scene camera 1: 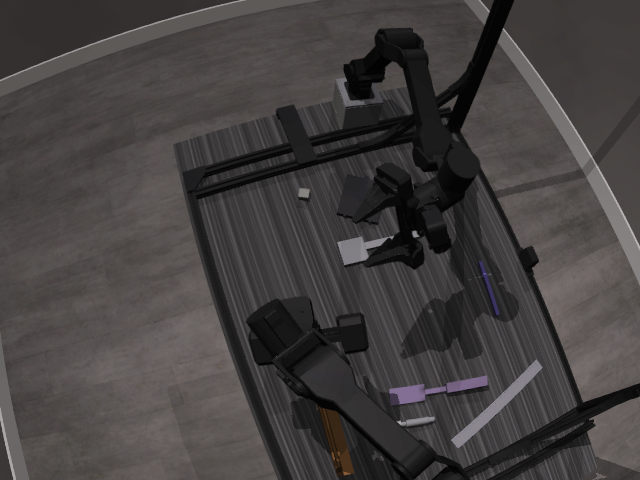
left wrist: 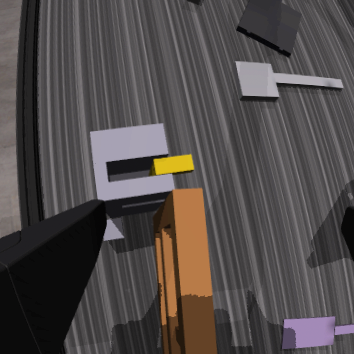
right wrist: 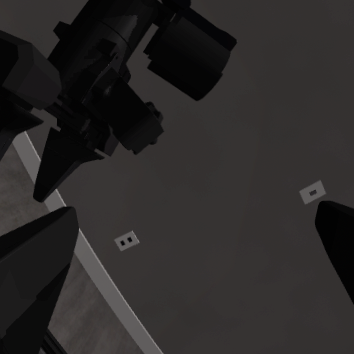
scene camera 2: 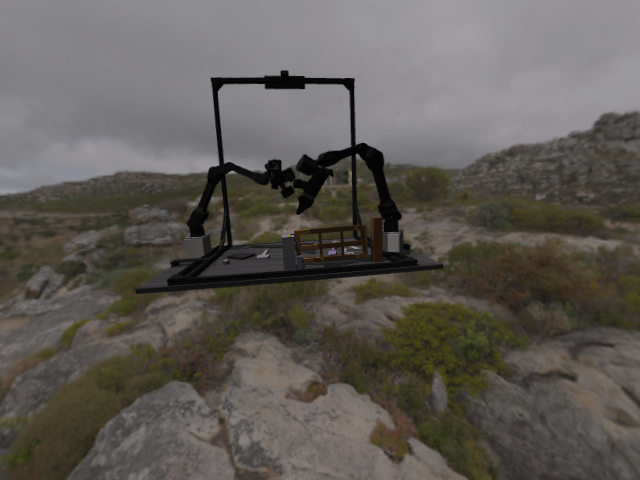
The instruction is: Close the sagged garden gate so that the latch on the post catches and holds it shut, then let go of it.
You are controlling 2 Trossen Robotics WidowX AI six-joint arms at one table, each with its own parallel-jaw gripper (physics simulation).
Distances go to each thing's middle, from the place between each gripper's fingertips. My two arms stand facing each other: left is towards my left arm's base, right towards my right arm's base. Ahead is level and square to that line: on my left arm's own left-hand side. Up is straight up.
Scene:
Right now the yellow latch point(left wrist: 178, 164) is 130 mm below my left hand and 50 mm to the right of it. The rest, counted from my left hand: brown wooden gate point(scene camera 1: 333, 429): 150 mm below, 120 mm to the left, 20 mm behind; then grey latch post point(left wrist: 122, 157): 170 mm below, 40 mm ahead, 30 mm to the right; then grey block on a stem point(scene camera 1: 353, 251): 240 mm to the right, 230 mm below, 200 mm behind.
I see my right gripper 28 cm above the yellow latch, 8 cm short of it and 3 cm to the right of it. From my right hand the other things lie so: brown wooden gate 30 cm below, 20 cm to the left, 6 cm ahead; then grey latch post 32 cm below, 11 cm ahead, 4 cm to the left; then grey block on a stem 39 cm below, 17 cm to the right, 12 cm behind.

